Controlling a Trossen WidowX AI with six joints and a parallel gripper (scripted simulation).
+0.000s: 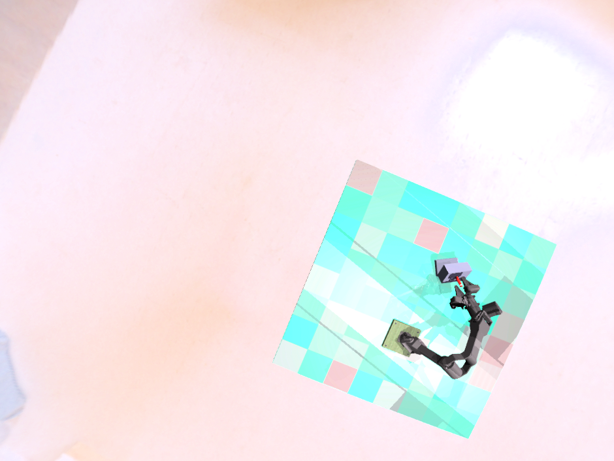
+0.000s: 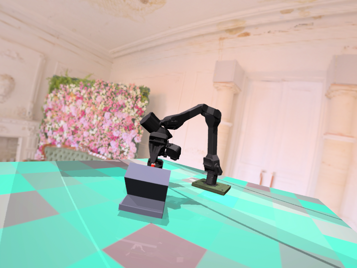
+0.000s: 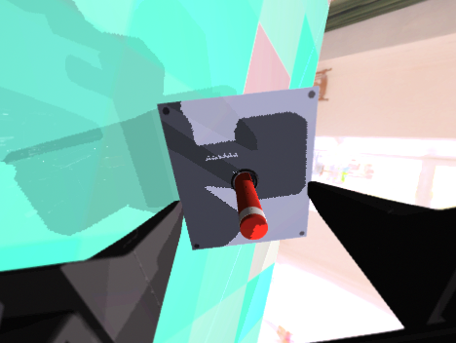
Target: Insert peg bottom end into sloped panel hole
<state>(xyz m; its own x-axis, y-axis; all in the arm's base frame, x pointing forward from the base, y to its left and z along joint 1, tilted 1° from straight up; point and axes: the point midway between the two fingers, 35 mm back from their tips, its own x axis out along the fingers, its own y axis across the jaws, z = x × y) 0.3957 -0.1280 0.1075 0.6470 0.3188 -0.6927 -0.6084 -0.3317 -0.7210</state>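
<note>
The round red peg is 1 cm behind my gripper tip and 1 cm above it. From my gripper tip the other things lie so: low foot 10 cm below, 5 cm ahead, 3 cm to the left; grey sloped panel 4 cm ahead, 3 cm below, 2 cm to the left.
</note>
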